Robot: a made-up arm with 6 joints. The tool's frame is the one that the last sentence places.
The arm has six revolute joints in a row. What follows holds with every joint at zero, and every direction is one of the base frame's.
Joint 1 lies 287 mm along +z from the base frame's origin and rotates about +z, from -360 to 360 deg.
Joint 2 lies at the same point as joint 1 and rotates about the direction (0, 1, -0.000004), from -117.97 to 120 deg.
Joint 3 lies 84 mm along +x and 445 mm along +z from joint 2 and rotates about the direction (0, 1, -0.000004), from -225 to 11 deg.
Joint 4 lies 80 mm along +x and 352 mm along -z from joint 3 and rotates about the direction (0, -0.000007, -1), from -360 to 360 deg.
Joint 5 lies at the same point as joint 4 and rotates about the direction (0, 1, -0.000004), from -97 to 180 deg.
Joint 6 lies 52 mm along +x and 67 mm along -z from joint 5 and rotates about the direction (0, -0.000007, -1), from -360 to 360 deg.
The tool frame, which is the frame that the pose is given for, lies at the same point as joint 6; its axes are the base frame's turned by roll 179.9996, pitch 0 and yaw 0 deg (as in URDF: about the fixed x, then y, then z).
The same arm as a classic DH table. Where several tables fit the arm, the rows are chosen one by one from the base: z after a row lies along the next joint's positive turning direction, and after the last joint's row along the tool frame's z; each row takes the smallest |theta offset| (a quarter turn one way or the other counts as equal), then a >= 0, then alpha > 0; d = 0 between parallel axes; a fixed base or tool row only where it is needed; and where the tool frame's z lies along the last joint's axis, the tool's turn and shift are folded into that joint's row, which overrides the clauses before.
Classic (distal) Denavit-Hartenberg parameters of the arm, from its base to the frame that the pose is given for. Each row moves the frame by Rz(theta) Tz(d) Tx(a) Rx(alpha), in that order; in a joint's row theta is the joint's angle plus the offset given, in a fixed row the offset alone. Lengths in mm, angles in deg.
joint 1: theta_offset 0; d 287; a 0; alpha -90
joint 2: theta_offset -79.31; d 0; a 452.9; alpha 0
joint 3: theta_offset 79.31; d 0; a 80; alpha -90
joint 4: theta_offset 0; d 352; a 0; alpha 90
joint 5: theta_offset 0; d 0; a 52; alpha -90
joint 6: theta_offset 0; d 67; a 0; alpha 0
Joint limits (deg, base to tool): -360..360 -117.97..120 -225..11 -360..360 -97..180 -360..360

